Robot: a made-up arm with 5 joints.
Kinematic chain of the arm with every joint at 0, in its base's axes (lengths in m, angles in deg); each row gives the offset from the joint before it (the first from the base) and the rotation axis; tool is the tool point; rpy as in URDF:
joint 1: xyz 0 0 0.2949 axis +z
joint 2: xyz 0 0 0 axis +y
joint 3: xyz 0.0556 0 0.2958 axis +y
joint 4: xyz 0.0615 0 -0.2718 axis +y
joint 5: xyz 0.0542 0 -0.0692 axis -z
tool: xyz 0 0 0 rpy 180 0 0
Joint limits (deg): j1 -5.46..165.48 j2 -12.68..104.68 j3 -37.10..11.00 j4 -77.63..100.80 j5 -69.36..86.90
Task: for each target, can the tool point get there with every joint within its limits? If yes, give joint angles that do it. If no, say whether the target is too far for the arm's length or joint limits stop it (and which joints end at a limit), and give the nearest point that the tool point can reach.
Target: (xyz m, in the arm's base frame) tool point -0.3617 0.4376 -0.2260
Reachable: no: too far | nearest point -0.1786 0.2161 0.0376 | short by 0.390 m
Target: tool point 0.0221 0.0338 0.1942
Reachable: yes | joints 56.79 33.45 0.97 52.43 -38.52
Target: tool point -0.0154 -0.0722 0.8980
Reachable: no: joint limits stop it (at a limit: joint 1, joint 2, joint 3, joint 4) | nearest point -0.2503 0.0648 0.5522 | short by 0.440 m
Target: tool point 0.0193 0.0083 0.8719
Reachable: no: joint limits stop it (at a limit: joint 2, joint 3, joint 4) | nearest point 0.2376 0.1022 0.5522 | short by 0.398 m
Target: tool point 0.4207 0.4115 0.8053
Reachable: no: too far | nearest point 0.2144 0.2097 0.5280 | short by 0.400 m
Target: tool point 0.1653 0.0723 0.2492
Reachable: yes | joints 23.61 9.46 2.38 -29.36 49.44
